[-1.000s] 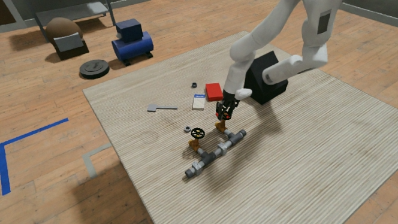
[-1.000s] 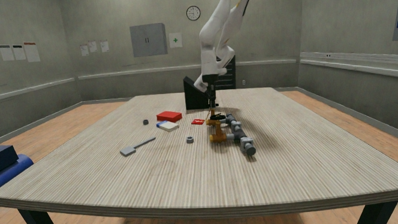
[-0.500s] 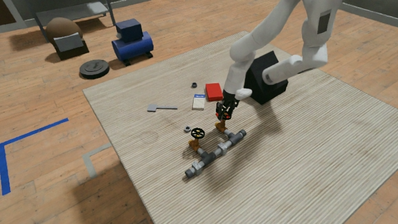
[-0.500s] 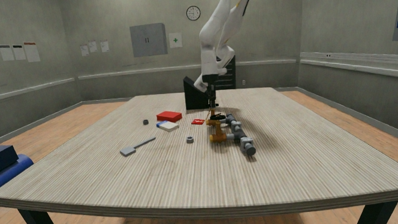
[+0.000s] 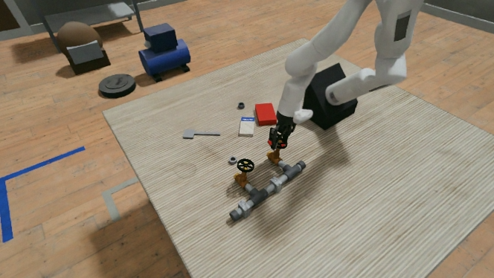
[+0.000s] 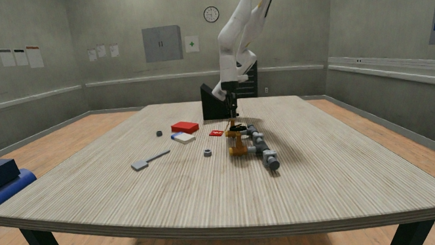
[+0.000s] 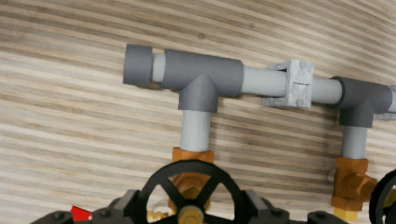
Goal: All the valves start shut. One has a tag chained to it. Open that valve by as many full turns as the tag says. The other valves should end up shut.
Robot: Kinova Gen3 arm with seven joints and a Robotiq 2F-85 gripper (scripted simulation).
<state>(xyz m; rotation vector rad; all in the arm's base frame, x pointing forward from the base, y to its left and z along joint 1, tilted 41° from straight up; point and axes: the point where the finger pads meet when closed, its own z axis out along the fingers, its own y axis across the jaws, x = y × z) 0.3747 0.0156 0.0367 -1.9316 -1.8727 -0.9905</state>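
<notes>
My gripper is now 70 mm past the red tag, 80 mm to the left of it and 100 mm above it. From my hand the other things lie so: nut (130 mm ahead, 120 mm to the right, 100 mm below); red box (150 mm behind, 230 mm to the right, 90 mm below); grey flat tool (150 mm ahead, 340 mm to the right, 100 mm below).
</notes>
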